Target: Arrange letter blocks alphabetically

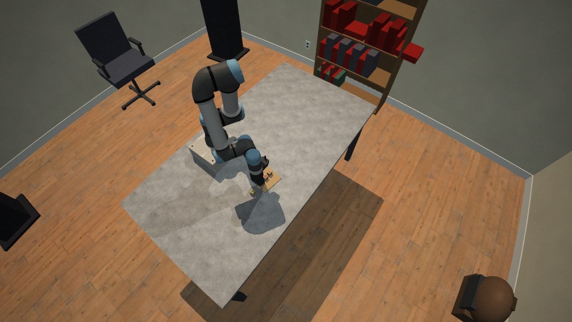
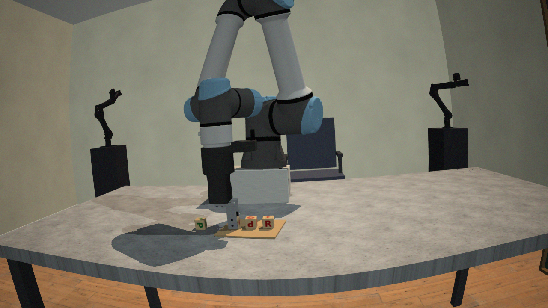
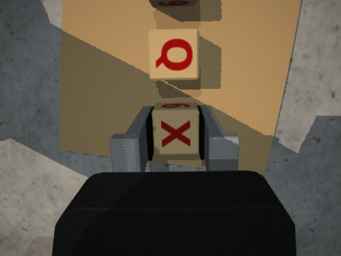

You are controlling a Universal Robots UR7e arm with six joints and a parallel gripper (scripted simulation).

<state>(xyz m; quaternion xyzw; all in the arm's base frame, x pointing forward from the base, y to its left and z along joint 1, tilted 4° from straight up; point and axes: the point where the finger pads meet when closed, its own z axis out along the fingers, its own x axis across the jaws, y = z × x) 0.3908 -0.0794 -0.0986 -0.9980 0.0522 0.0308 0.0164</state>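
My gripper is now 1 cm above the X block. Round my hand: Q block: 4 cm to the left, 1 cm below; tan mat: 4 cm to the left, 2 cm below.
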